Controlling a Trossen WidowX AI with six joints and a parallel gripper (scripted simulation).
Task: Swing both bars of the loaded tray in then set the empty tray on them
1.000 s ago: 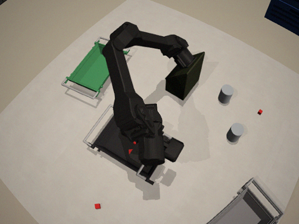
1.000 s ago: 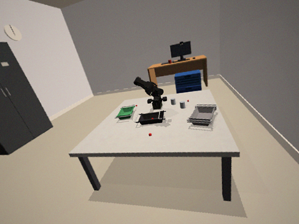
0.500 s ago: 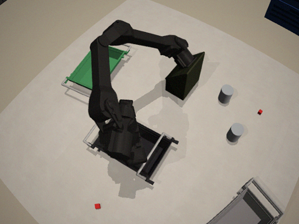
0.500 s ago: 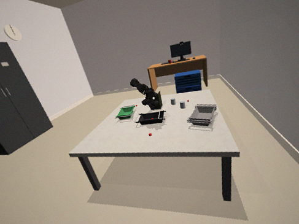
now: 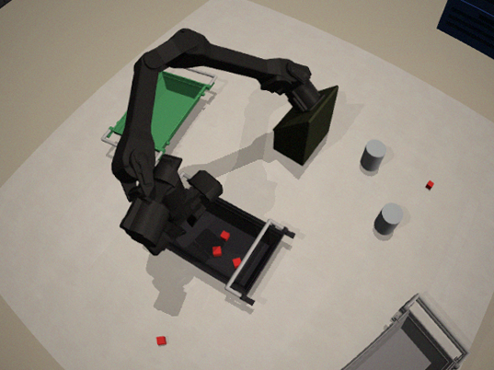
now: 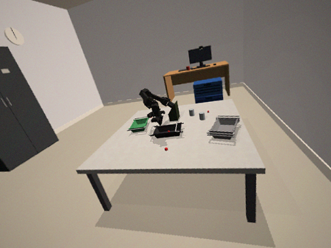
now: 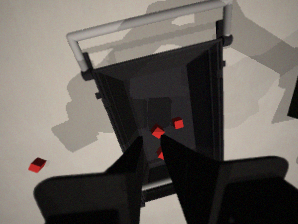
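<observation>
Now: gripper tip 340 mm to the left of the green tray, 210 mm past it and 70 mm above it.
</observation>
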